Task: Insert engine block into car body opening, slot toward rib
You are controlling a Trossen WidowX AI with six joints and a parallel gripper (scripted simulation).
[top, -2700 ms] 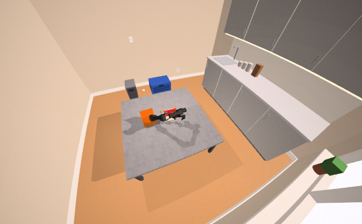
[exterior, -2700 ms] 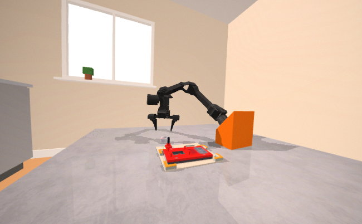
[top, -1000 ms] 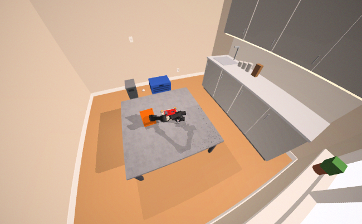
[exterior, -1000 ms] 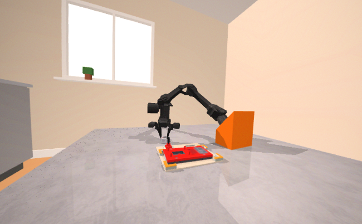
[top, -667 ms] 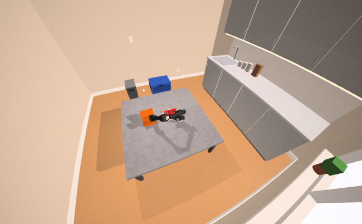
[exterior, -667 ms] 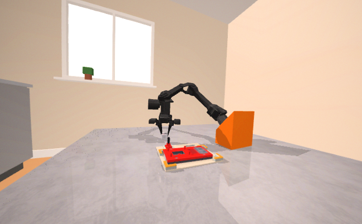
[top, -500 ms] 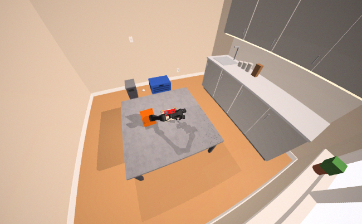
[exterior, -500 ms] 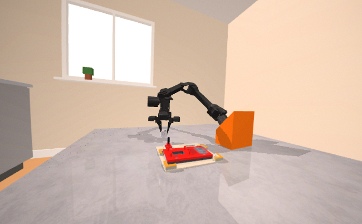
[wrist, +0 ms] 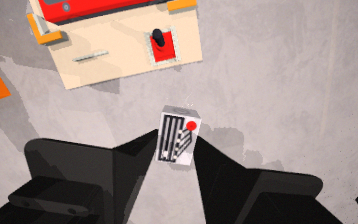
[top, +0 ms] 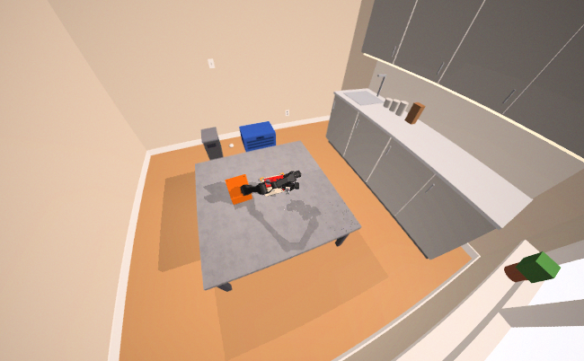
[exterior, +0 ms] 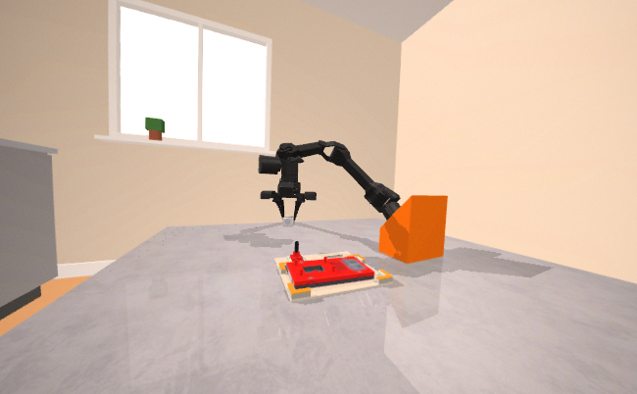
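My gripper tip is now 110 mm to the right of the black upright piece, 70 mm above it and 10 mm past it. Round my gripper tip: engine block 10 mm below.
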